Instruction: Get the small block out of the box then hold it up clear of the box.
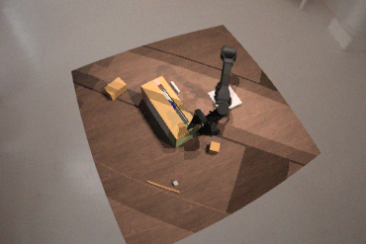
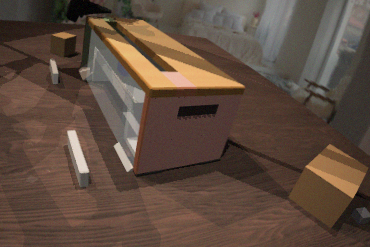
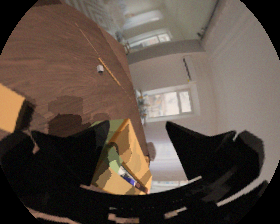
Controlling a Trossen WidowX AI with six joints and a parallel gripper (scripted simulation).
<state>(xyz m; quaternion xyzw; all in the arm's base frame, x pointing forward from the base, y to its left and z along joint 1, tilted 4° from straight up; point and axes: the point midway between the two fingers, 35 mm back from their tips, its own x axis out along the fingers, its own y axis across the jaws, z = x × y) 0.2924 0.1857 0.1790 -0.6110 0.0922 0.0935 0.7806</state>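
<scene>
My gripper tip is now 20 mm past the blue block, 220 mm to the left of it and 90 mm above it. The rest, counted from my gripper tip: orange cube (120 mm behind, 90 mm to the left, 150 mm below); thin stick (230 mm ahead, 150 mm to the left, 170 mm below); orange box (230 mm ahead, 530 mm to the right, 150 mm below).
</scene>
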